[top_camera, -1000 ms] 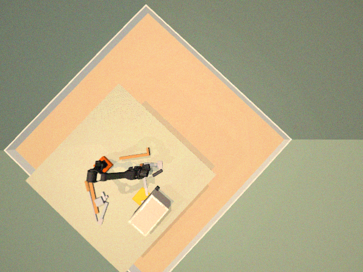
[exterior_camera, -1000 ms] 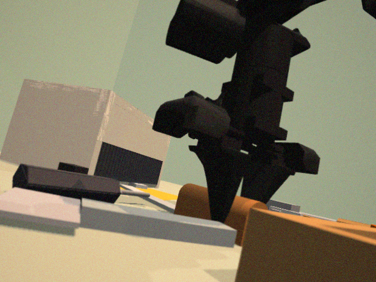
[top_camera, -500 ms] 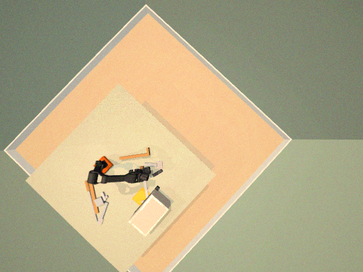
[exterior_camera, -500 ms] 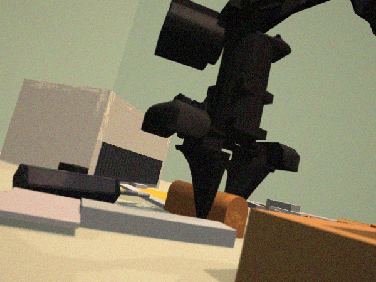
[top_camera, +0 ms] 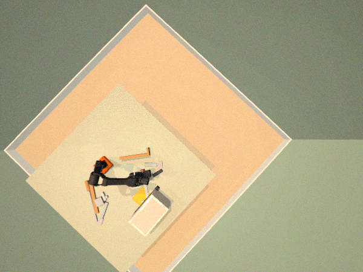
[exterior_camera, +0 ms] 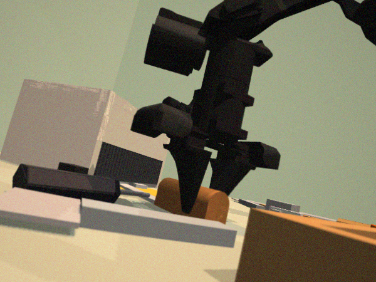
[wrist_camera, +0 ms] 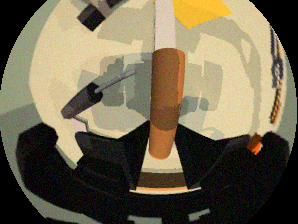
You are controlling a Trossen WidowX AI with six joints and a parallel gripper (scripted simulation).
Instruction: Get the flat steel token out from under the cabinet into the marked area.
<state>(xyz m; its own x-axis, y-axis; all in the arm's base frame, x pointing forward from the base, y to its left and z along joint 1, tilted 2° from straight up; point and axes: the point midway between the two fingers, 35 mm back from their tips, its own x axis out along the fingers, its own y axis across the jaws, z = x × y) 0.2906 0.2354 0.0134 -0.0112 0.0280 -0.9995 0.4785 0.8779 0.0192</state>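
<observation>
Right now the dark screwdriver is 80 mm ahead of my gripper tip and 70 mm to the left of it. Round my gripper tip: token 220 mm ahead, 170 mm to the right; then orange stick 510 mm to the right, 100 mm behind.
</observation>
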